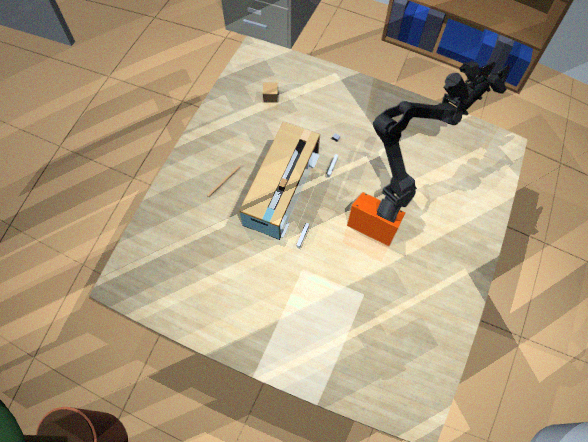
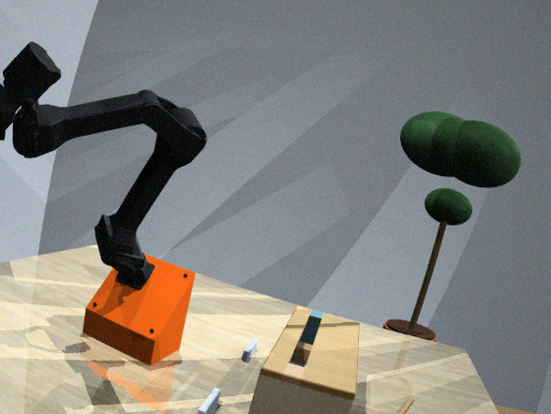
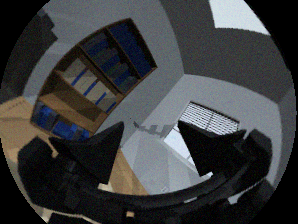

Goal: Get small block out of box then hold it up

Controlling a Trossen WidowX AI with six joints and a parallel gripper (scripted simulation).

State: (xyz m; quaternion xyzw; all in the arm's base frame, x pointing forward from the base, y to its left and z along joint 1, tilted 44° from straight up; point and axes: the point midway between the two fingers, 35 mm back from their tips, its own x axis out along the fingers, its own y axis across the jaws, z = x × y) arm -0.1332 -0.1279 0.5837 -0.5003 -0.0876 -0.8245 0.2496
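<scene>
Right now my gripper tip is 530 mm to the right of the box, 510 mm short of it and 420 mm above it. Round my gripper tip: thin stick: 750 mm ahead, 610 mm to the left, 470 mm below.
</scene>
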